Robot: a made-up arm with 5 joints. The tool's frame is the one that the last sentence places.
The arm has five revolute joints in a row. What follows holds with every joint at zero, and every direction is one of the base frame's. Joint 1 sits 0.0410 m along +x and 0.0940 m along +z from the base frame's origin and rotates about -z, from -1.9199 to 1.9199 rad. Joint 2 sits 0.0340 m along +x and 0.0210 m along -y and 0.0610 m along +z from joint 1 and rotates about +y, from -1.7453 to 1.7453 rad. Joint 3 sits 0.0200 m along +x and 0.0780 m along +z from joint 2 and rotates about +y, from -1.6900 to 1.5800 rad. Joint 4 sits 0.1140 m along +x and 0.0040 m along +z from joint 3 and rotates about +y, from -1.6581 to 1.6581 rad. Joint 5 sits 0.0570 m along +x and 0.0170 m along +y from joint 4 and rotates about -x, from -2.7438 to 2.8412 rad. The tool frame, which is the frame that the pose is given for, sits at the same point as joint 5; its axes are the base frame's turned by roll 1.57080, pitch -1.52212 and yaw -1.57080 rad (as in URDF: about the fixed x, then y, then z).
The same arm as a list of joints. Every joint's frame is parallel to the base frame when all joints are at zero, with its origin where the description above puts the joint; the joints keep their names.
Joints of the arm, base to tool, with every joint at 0 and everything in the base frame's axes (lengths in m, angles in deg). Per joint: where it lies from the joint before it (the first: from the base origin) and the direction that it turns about. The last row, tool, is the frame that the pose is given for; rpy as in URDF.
joint 1: origin 0.041 0 0.094 axis 0 0 -1
joint 2: origin 0.034 -0.021 0.061 axis 0 1 0
joint 3: origin 0.02 0 0.078 axis 0 1 0
joint 4: origin 0.114 0 0.004 axis 0 1 0
joint 5: origin 0.057 0.017 0 axis -1 0 0
tool: origin 0 0 0 rpy 90 -87.21 -90
Joint limits (deg, base to tool): -110..110 -100..100 -96.83..90.53 -95..95 -157.21..162.79

